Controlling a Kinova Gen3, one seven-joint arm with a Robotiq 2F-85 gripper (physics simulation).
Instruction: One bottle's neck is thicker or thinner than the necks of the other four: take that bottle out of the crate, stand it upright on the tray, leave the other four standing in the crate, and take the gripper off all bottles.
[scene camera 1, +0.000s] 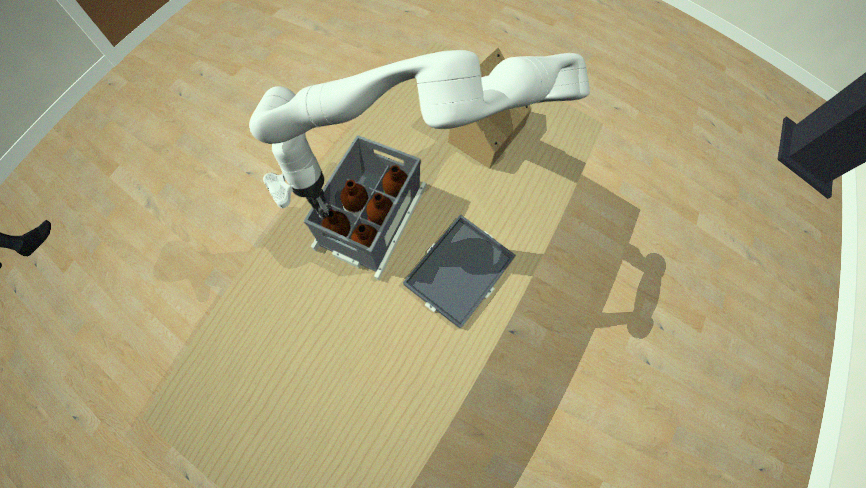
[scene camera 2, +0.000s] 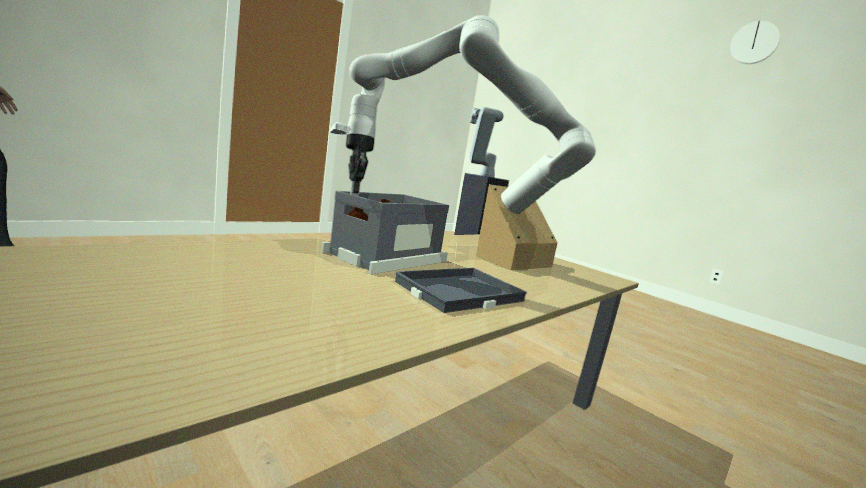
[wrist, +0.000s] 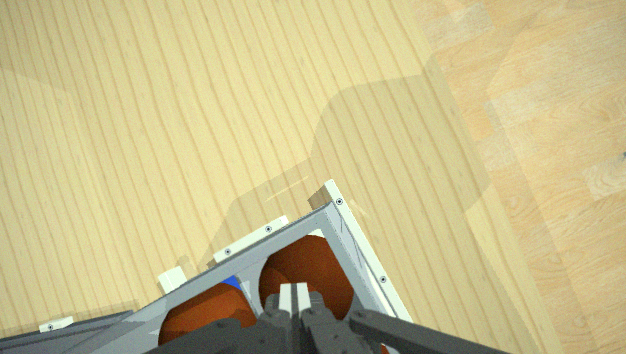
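Pixels of known places: gripper, fingertip midpoint: (scene camera 1: 324, 215) (wrist: 294, 301); arm's base, link origin: (scene camera 2: 511, 202).
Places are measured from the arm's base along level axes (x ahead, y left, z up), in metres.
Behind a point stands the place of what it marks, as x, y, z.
The grey crate (scene camera 1: 393, 227) {0.432, 0.015, -0.116} (scene camera 2: 357, 237) {0.552, -0.038, -0.129} (wrist: 320, 220) {0.569, -0.142, -0.025} holds five upright brown bottles. Two stand on its left: a middle bottle (scene camera 1: 353, 197) {0.439, -0.107, -0.075} and a front-left bottle (scene camera 1: 336, 226) {0.527, -0.091, -0.075} (wrist: 320, 262) {0.538, -0.128, -0.081}. Three stand on its right: a back bottle (scene camera 1: 394, 181) {0.341, -0.049, -0.073}, a middle bottle (scene camera 1: 379, 209) {0.427, -0.030, -0.073} and a front bottle (scene camera 1: 363, 235) {0.511, -0.010, -0.048} (wrist: 207, 310) {0.527, -0.038, -0.084}. The back-left compartment holds no bottle. My gripper (scene camera 1: 327, 213) {0.532, -0.114, -0.031} (scene camera 2: 355, 189) {0.532, -0.114, -0.031} (wrist: 294, 301) {0.532, -0.114, -0.031} is shut with nothing between its fingertips, over the front-left bottle, whose neck they mostly hide in the wrist view. The dark grey tray (scene camera 1: 461, 294) {0.457, 0.254, -0.195} (scene camera 2: 436, 286) {0.451, 0.179, -0.195} is empty. I cannot tell which neck differs.
White strips (scene camera 1: 399, 233) {0.420, 0.023, -0.171} (scene camera 2: 407, 262) {0.427, 0.026, -0.183} (wrist: 248, 239) {0.563, -0.054, -0.170} stand along the crate's base. Small white clips (scene camera 1: 430, 307) {0.535, 0.207, -0.185} (scene camera 2: 489, 304) {0.415, 0.317, -0.191} sit at the tray's edges. The wooden robot base (scene camera 1: 484, 142) {0.077, 0.070, -0.094} (scene camera 2: 515, 242) {0.076, 0.103, -0.111} stands behind, to the right of the crate.
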